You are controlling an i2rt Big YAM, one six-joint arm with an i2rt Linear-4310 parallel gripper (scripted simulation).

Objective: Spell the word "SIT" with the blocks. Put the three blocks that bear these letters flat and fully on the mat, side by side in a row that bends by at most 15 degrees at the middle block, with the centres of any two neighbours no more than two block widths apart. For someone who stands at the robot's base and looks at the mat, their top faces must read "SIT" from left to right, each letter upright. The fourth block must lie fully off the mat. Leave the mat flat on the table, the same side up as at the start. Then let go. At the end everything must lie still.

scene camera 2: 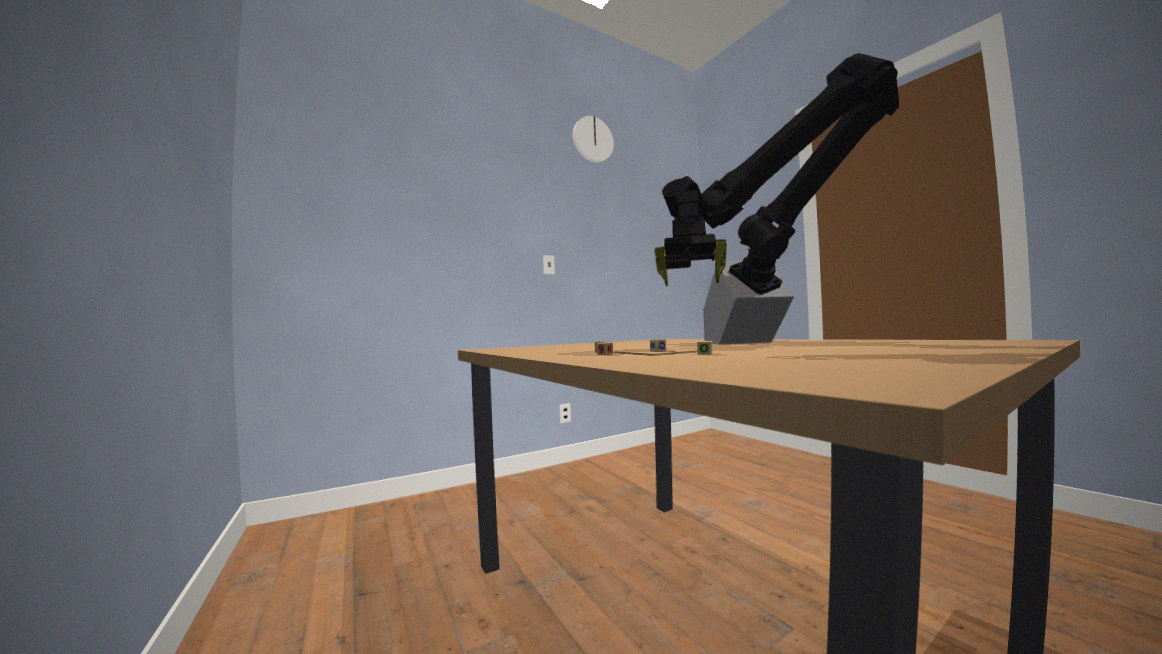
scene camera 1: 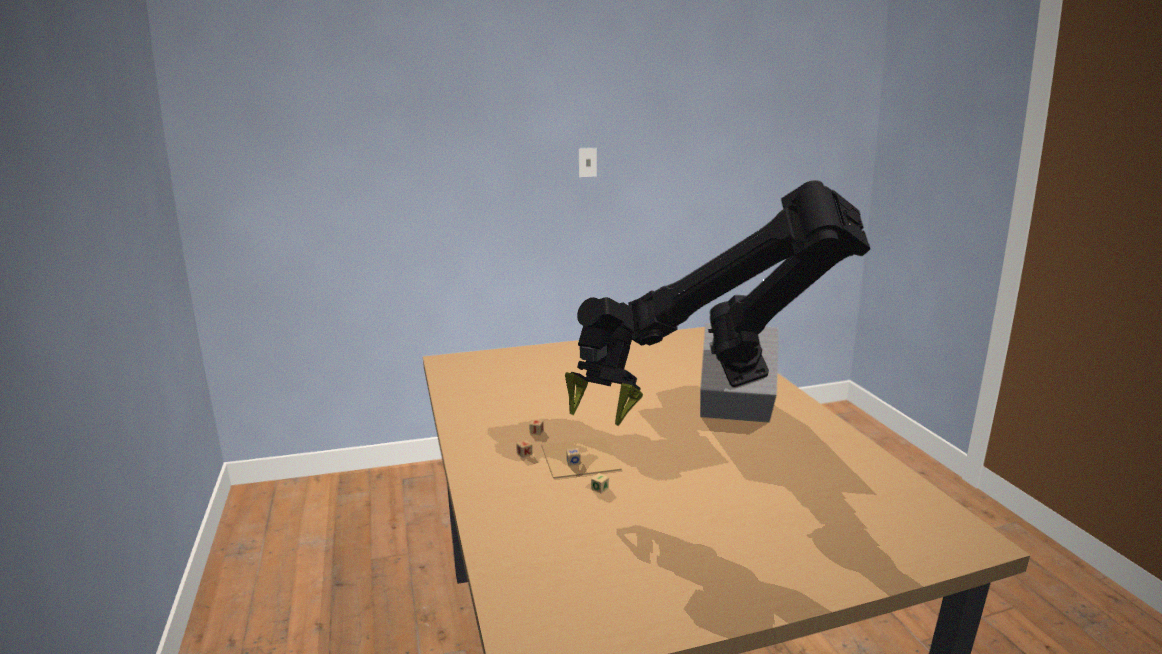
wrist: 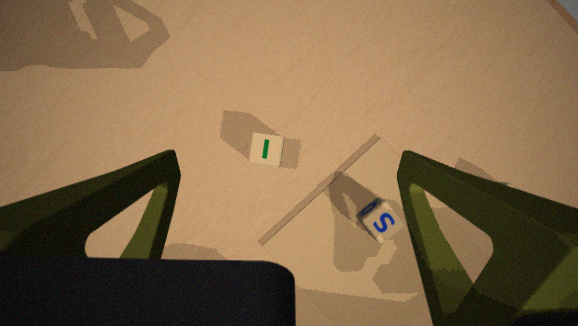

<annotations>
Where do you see a tan mat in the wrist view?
335,261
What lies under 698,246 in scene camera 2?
My gripper.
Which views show my gripper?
Scene camera 2, scene camera 1 and the wrist view: all of them.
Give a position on a green-lettered block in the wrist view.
265,149
</annotations>
